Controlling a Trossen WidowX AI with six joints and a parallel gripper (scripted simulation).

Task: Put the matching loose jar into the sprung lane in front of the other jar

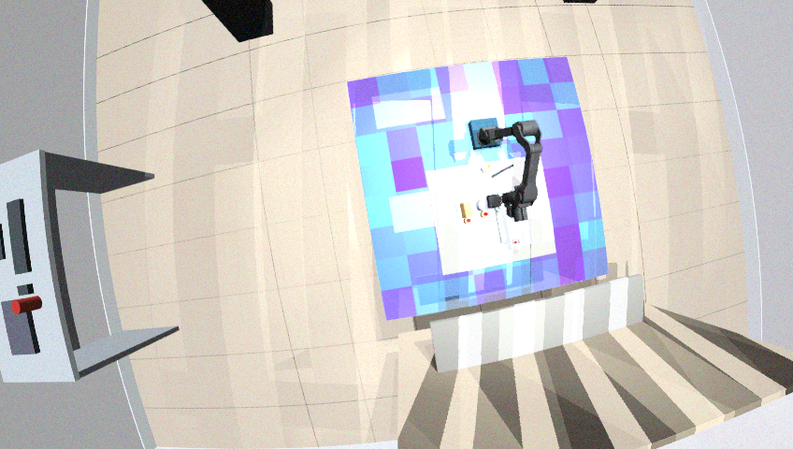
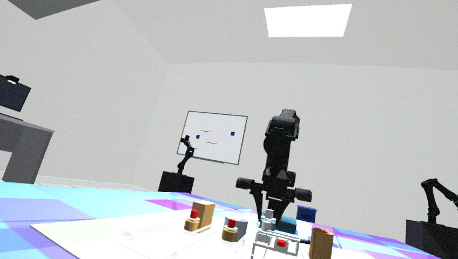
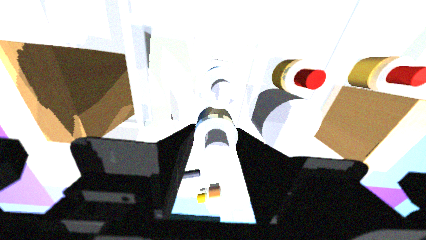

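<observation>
The grey block is 80 mm to the right of my gripper tip, 30 mm below it and 10 mm ahead of it. Also, from my gripper tip: pusher lane 140 mm ahead, 40 mm below, 30 mm to the left; small red part 220 mm ahead, 50 mm to the left, 10 mm above.
</observation>
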